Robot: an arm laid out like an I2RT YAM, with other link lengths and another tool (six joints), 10 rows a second.
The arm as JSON. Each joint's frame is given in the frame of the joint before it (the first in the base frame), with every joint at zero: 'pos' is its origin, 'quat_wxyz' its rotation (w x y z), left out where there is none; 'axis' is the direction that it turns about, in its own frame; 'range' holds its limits. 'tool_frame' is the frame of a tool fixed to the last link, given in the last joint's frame.
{
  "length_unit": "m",
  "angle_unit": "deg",
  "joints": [
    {
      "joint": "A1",
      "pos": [
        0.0,
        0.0,
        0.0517
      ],
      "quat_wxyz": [
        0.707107,
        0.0,
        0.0,
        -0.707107
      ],
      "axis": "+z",
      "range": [
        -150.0,
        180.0
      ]
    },
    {
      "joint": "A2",
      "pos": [
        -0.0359,
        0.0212,
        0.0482
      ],
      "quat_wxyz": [
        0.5,
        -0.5,
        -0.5,
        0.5
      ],
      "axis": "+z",
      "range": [
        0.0,
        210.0
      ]
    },
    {
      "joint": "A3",
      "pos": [
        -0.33,
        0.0,
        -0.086
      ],
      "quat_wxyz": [
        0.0,
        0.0,
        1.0,
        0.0
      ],
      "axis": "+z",
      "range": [
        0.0,
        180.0
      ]
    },
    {
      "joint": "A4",
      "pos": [
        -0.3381,
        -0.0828,
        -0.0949
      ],
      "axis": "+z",
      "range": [
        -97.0,
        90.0
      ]
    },
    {
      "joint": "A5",
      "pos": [
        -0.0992,
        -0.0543,
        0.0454
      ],
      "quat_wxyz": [
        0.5,
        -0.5,
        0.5,
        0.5
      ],
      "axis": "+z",
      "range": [
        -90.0,
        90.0
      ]
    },
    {
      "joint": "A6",
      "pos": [
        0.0,
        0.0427,
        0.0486
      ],
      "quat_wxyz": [
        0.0,
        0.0,
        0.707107,
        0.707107
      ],
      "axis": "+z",
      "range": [
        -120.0,
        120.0
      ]
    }
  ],
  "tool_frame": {
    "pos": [
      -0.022,
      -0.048,
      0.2
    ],
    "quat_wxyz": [
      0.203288,
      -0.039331,
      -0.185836,
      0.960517
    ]
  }
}
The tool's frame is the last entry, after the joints.
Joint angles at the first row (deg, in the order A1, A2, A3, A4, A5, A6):
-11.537, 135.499, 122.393, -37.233, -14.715, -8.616
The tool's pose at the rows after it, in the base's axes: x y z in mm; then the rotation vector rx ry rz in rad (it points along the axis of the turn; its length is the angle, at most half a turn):
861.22 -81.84 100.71 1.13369 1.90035 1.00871
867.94 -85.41 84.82 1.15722 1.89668 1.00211
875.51 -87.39 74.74 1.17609 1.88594 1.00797
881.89 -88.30 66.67 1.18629 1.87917 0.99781
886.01 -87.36 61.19 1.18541 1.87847 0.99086
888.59 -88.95 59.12 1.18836 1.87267 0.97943
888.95 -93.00 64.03 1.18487 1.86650 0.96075
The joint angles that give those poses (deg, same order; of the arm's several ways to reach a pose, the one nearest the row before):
-11.323, 138.157, 124.719, -37.322, -14.743, -8.196
-11.327, 140.414, 126.393, -37.245, -14.361, -7.409
-11.338, 142.527, 128.397, -37.177, -14.474, -6.435
-11.097, 144.150, 130.008, -37.106, -13.758, -5.791
-10.855, 145.154, 130.902, -36.900, -13.278, -5.661
-10.733, 145.621, 131.375, -36.717, -12.594, -5.383
-10.745, 145.291, 131.502, -36.815, -11.655, -5.469

